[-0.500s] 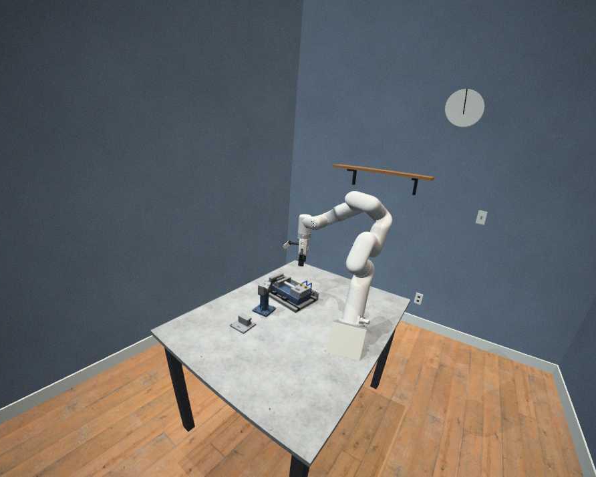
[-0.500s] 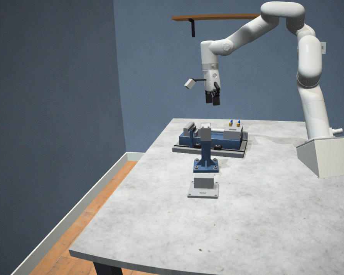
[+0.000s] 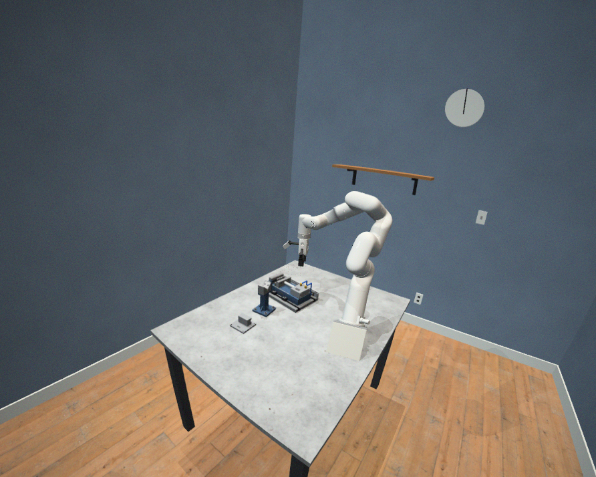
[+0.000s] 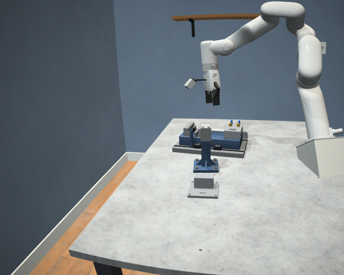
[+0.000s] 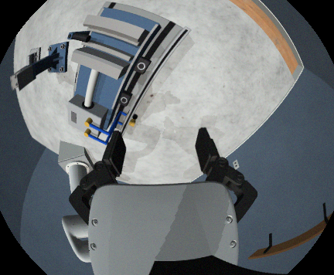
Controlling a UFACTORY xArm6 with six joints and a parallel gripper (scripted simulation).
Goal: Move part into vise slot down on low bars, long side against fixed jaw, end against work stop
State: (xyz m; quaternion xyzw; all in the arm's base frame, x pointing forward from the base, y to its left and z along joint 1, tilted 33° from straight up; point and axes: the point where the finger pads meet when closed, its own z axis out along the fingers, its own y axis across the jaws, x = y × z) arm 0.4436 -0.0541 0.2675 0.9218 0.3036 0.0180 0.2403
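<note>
The part lies 80 mm behind my hand, 470 mm to the left of it and 150 mm below it. Round my hand: fixed jaw: 80 mm ahead, 130 mm to the left, 90 mm below; then cylinder rod: 40 mm behind, 130 mm to the left, 90 mm below; then air cylinder: 120 mm behind, 130 mm to the left, 90 mm below.
</note>
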